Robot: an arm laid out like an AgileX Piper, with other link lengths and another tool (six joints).
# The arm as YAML. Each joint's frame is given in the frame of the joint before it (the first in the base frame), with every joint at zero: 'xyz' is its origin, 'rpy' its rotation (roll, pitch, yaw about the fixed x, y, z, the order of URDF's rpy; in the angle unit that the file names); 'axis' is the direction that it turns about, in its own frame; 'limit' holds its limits. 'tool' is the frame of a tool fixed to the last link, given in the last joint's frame.
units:
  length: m
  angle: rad
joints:
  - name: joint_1
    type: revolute
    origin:
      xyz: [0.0, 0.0, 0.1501]
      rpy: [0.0, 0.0, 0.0]
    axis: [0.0, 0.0, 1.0]
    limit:
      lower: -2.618
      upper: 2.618
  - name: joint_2
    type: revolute
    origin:
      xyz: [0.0, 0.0, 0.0]
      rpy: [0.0, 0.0, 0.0]
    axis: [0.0, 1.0, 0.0]
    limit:
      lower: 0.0
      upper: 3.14
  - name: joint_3
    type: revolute
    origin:
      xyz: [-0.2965, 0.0, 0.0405]
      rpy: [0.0, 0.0, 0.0]
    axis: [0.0, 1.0, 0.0]
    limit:
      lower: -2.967
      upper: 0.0
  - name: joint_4
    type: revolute
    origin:
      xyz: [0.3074, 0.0, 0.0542]
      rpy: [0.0, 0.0, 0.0]
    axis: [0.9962, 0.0, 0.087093]
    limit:
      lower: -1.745
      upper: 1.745
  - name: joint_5
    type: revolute
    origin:
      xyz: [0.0, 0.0, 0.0]
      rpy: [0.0, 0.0, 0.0]
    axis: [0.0, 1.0, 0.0]
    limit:
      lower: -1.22
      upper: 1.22
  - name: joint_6
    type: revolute
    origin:
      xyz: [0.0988, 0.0, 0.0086]
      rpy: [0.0, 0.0, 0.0]
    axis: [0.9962, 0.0, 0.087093]
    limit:
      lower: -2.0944
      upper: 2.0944
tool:
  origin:
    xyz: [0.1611, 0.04, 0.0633]
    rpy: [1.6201, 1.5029, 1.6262]
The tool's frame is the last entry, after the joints.
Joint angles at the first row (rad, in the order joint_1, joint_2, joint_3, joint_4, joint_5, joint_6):
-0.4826 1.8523 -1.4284 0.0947 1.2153 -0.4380
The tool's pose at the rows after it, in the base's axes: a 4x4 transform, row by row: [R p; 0 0 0 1], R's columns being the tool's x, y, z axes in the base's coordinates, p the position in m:
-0.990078 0.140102 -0.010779 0.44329; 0.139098 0.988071 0.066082 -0.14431; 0.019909 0.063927 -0.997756 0.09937; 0 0 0 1
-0.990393 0.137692 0.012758 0.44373; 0.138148 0.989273 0.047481 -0.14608; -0.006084 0.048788 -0.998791 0.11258; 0 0 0 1
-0.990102 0.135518 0.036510 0.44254; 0.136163 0.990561 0.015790 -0.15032; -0.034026 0.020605 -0.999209 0.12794; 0 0 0 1
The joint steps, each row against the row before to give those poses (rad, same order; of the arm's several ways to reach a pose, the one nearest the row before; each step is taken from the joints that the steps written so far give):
-0.0005 -0.0254 0.0000 -0.0052 0.0000 0.0006
0.0000 -0.0296 0.0000 -0.0058 0.0000 0.0007
0.0000 -0.0361 0.0000 -0.0180 0.0000 0.0033

